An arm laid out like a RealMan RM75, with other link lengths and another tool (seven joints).
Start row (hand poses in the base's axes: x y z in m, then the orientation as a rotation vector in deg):
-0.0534, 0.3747, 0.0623, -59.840, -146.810, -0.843
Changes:
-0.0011, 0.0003, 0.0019, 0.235, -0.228, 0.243
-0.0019, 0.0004, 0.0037, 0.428, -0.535, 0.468
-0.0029, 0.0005, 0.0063, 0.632, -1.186, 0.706
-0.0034, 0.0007, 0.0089, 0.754, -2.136, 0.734
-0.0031, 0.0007, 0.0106, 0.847, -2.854, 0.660
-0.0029, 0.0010, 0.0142, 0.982, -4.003, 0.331
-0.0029, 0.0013, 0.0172, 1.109, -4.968, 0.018
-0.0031, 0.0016, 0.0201, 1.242, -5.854, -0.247
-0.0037, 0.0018, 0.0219, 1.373, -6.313, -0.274
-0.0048, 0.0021, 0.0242, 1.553, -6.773, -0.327
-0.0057, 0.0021, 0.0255, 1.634, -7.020, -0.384
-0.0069, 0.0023, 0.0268, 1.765, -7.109, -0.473
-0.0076, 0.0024, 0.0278, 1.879, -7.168, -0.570
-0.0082, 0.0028, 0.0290, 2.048, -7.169, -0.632
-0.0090, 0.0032, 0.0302, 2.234, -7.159, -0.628
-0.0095, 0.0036, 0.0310, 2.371, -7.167, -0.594
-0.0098, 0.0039, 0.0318, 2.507, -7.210, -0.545
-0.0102, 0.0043, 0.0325, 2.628, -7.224, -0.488
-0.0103, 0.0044, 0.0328, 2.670, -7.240, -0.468
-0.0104, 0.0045, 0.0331, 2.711, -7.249, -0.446
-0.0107, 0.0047, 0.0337, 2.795, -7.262, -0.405
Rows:
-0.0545, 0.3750, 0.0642, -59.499, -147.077, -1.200
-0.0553, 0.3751, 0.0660, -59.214, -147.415, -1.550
-0.0563, 0.3752, 0.0686, -58.992, -148.064, -2.095
-0.0568, 0.3754, 0.0712, -59.140, -148.892, -2.753
-0.0565, 0.3754, 0.0729, -59.375, -149.467, -3.281
-0.0563, 0.3757, 0.0765, -60.029, -150.279, -4.169
-0.0563, 0.3760, 0.0795, -60.621, -150.933, -4.948
-0.0565, 0.3763, 0.0824, -61.131, -151.537, -5.685
-0.0571, 0.3765, 0.0842, -61.226, -151.889, -6.120
-0.0582, 0.3768, 0.0865, -61.336, -152.212, -6.628
-0.0591, 0.3768, 0.0878, -61.438, -152.374, -6.889
-0.0603, 0.3770, 0.0891, -61.526, -152.365, -7.134
-0.0610, 0.3771, 0.0901, -61.623, -152.329, -7.342
-0.0616, 0.3775, 0.0913, -61.639, -152.245, -7.580
-0.0624, 0.3779, 0.0925, -61.558, -152.181, -7.815
-0.0629, 0.3783, 0.0933, -61.462, -152.164, -7.989
-0.0632, 0.3786, 0.0941, -61.354, -152.186, -8.177
-0.0636, 0.3790, 0.0948, -61.235, -152.191, -8.327
-0.0637, 0.3791, 0.0951, -61.196, -152.203, -8.385
-0.0638, 0.3792, 0.0954, -61.153, -152.210, -8.438
-0.0641, 0.3794, 0.0960, -61.070, -152.217, -8.543

